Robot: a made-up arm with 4 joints.
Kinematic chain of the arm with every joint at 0, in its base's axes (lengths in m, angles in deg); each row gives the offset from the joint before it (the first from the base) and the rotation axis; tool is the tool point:
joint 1: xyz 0 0 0.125 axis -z
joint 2: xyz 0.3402 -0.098 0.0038 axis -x
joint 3: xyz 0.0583 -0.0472 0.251 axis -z
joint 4: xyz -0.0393 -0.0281 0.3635 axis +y
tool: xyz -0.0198 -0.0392 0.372
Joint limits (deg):
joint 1: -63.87..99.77
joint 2: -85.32..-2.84
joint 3: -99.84..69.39
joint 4: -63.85..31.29
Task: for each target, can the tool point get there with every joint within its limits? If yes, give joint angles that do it. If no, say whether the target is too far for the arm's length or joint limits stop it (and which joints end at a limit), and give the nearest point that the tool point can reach.
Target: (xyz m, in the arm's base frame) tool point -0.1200 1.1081 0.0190
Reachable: no: joint limits stop it (at a limit: joint 1, joint 2, joint 4) | nearest point -0.8511 0.1352 0.1230 | short by 1.221 m
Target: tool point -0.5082 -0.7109 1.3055
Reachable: no: too far | nearest point -0.4080 -0.5707 1.0308 | short by 0.324 m
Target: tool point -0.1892 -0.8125 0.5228
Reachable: yes | joints 17.48 -65.20 27.29 -51.35
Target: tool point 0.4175 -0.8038 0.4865
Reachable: yes | joints -18.97 -74.97 47.04 -45.05
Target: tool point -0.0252 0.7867 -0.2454
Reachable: no: joint limits stop it (at a limit: joint 1, joint 2, joint 4) | nearest point -0.8603 0.1225 0.0387 | short by 1.104 m
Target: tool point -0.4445 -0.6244 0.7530
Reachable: yes | joints 45.96 -50.77 37.90 -36.29
